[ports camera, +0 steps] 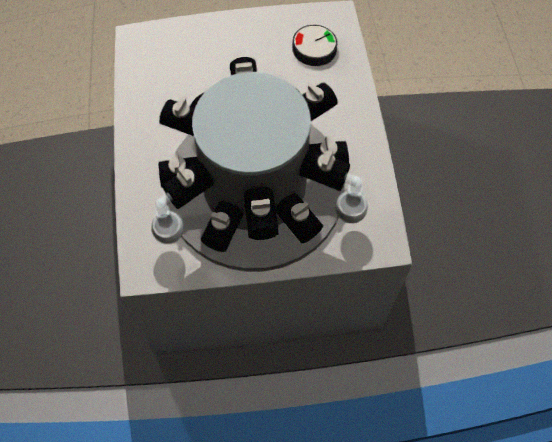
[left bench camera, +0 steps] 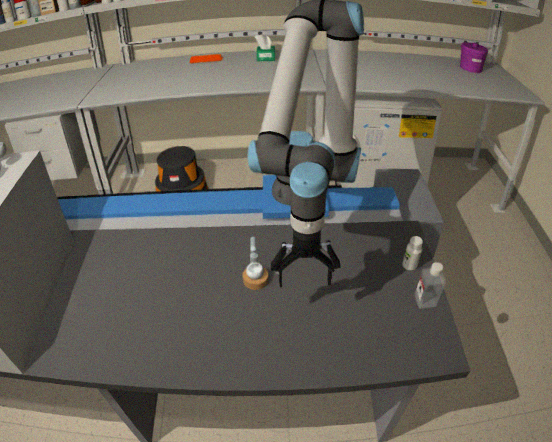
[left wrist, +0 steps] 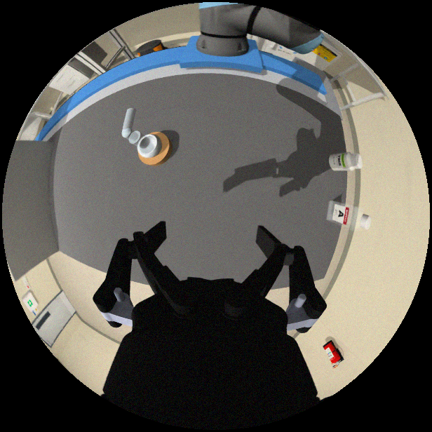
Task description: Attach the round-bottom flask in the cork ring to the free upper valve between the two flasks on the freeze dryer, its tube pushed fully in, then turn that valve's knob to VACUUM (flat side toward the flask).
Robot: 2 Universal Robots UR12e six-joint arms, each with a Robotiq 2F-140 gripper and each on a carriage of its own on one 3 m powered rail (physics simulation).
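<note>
The round-bottom flask (left bench camera: 254, 270) (left wrist: 149, 145) sits in the cork ring (left bench camera: 255, 283) (left wrist: 162, 157) on the dark bench, its bent glass tube (left bench camera: 253, 246) (left wrist: 128, 120) rising from it. My left gripper (left bench camera: 305, 284) (left wrist: 211, 232) is open and empty, above the bench to the right of the flask in the left bench camera. In the ports camera, two flasks (ports camera: 167, 225) (ports camera: 352, 204) hang on the freeze dryer (ports camera: 140, 280). Between them are three black valves with pale knobs, the middle knob (ports camera: 260, 206) standing highest. My right gripper does not show.
A white bottle (left bench camera: 412, 254) (left wrist: 345, 161) and a clear bottle (left bench camera: 430, 289) (left wrist: 343, 213) stand near the bench's right edge. The freeze dryer's grey side (left bench camera: 30, 260) (left wrist: 27, 200) rises at the left. A blue rail (left bench camera: 165, 203) runs behind the bench. A gauge (ports camera: 314, 42) is on the dryer's top.
</note>
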